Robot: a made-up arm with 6 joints. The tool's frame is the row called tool. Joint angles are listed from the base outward.
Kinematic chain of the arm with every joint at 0, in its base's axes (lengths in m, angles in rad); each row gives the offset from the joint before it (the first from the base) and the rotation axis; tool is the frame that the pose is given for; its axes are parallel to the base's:
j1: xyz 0 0 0.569 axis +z
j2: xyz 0 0 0 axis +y
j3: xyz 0 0 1.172 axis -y
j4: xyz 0 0 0 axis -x
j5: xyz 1.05 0 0 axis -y
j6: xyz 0 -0.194 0 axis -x
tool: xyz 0 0 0
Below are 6 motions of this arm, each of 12 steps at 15 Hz.
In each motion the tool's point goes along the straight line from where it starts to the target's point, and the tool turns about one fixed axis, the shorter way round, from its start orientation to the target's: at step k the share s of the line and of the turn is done. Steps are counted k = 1, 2, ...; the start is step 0. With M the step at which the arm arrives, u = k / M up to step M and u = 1 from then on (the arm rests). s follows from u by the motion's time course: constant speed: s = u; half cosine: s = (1 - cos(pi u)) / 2; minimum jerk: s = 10 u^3 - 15 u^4 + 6 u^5.
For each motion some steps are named. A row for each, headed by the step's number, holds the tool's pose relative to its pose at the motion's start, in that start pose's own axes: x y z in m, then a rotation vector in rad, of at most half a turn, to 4 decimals.
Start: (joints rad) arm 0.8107 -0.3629 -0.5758 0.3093 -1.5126 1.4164
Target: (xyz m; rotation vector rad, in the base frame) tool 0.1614 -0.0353 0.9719 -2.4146 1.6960 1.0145
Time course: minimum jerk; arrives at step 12
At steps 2, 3, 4, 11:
2: 0.0199 0.0169 0.0057 0.0013 0.0216 0.0116
3: 0.0582 0.0494 0.0167 0.0038 0.0630 0.0339
4: 0.1180 0.1002 0.0340 0.0076 0.1277 0.0688
11: 0.5591 0.4749 0.1610 0.0361 0.6055 0.3260

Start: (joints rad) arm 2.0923 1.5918 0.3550 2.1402 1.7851 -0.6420
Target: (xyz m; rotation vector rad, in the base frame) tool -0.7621 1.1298 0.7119 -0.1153 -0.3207 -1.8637
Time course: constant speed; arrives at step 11
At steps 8, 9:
8: 0.1471 0.4603 0.6816 -0.1294 -0.1277 0.1224
9: 0.1655 0.5179 0.7668 -0.1456 -0.1437 0.1377

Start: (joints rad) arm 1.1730 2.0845 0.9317 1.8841 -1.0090 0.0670
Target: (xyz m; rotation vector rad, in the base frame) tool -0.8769 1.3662 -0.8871 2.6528 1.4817 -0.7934
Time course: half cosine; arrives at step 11
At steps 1, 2, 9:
1: -0.0273 0.0035 0.0106 -0.0097 -0.0064 -0.0167
2: -0.1069 0.0139 0.0414 -0.0382 -0.0253 -0.0655
9: -1.2400 0.1609 0.4806 -0.4427 -0.2930 -0.7601

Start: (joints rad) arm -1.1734 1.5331 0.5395 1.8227 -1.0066 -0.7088
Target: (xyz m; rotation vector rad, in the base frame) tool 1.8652 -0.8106 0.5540 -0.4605 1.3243 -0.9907
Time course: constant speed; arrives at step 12
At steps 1, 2, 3, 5, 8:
1: -0.1294 -0.0237 0.0194 0.0232 -0.0423 0.0238
2: -0.2588 -0.0474 0.0387 0.0464 -0.0846 0.0476
3: -0.3882 -0.0711 0.0581 0.0696 -0.1269 0.0714
5: -0.6470 -0.1185 0.0968 0.1160 -0.2116 0.1190
8: -1.0352 -0.1896 0.1549 0.1856 -0.3385 0.1904

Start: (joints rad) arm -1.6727 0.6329 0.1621 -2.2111 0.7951 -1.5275
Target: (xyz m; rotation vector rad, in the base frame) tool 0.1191 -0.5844 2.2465 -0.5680 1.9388 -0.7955
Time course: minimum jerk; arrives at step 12
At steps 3, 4, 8, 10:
3: -0.1451 0.0766 -0.0553 0.0833 -0.0060 -0.0374
4: -0.2942 0.1553 -0.1122 0.1690 -0.0121 -0.0758
8: -1.1074 0.5847 -0.4224 0.6361 -0.0456 -0.2852
10: -1.3518 0.7138 -0.5156 0.7765 -0.0557 -0.3482

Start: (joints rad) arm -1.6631 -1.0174 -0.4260 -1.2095 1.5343 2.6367
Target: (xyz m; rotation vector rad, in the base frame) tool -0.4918 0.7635 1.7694 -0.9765 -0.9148 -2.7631
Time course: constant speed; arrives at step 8
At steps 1, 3, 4, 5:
1: 0.0777 -0.0641 -0.0378 0.1481 -0.0400 0.0182
3: 0.2331 -0.1924 -0.1134 0.4442 -0.1200 0.0547
4: 0.3108 -0.2565 -0.1513 0.5922 -0.1600 0.0730
5: 0.3884 -0.3207 -0.1891 0.7403 -0.2000 0.0912

